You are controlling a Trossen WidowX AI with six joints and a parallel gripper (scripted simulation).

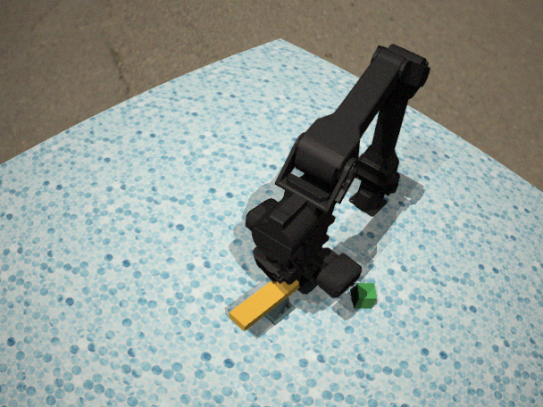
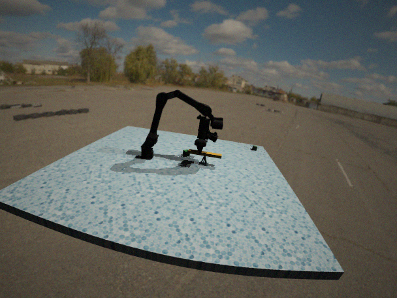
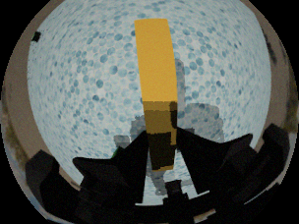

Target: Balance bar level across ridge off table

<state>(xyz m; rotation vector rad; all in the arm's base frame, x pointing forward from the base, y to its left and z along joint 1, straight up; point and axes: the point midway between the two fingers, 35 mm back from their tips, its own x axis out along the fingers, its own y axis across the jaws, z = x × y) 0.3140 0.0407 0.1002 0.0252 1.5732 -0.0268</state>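
My gripper tip is now 3 cm short of the yellow bar.
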